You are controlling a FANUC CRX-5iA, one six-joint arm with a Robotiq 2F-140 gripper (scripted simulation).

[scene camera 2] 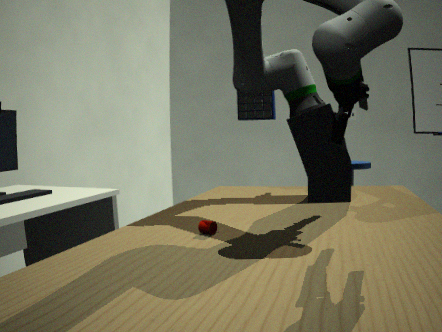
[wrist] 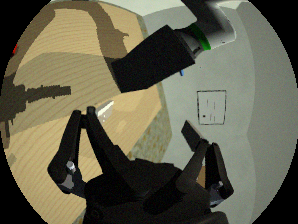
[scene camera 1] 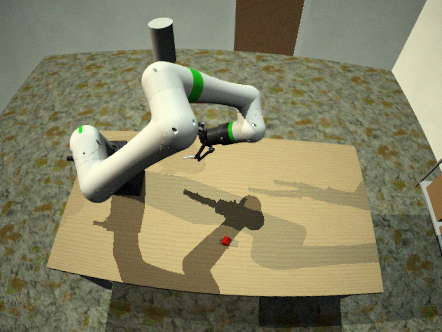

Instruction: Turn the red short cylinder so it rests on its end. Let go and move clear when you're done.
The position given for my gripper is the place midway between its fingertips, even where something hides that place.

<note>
I see my gripper (scene camera 2: 353,127).
My gripper is seen too in the wrist view (wrist: 149,117).
</note>
